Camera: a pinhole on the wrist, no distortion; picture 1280 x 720 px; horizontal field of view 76.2 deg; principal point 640.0 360.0 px. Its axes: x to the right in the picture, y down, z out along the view. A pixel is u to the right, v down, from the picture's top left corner.
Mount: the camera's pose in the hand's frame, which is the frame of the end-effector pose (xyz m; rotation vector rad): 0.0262 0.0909 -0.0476 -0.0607 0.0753 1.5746
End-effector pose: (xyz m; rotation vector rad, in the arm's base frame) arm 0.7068 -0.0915 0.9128 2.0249 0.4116 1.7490
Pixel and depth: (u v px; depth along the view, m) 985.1 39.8 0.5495
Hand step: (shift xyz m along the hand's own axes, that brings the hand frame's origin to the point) 0.2455 0.3708 0.4777
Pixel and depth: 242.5 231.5 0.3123
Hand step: 0.0790 -0.0334 0.2762
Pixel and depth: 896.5 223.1 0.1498
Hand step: 0.0524 0.1509 0.0973
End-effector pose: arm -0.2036 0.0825 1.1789 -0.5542 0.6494 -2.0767
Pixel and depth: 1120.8 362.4 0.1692
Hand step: 0.0267 0.2048 0.1124
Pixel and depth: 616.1 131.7 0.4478
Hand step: 0.1556 0.1171 0.3984
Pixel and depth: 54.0 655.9 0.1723
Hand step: -0.0340 -0.0177 0.1353
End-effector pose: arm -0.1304 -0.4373 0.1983 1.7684 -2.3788 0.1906
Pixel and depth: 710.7 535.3 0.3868
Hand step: -0.0535 0.1573 0.3356
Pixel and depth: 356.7 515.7 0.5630
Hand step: -0.0751 -0.0556 0.5312
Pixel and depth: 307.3 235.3 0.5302
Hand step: 0.1131 -0.0782 0.4985
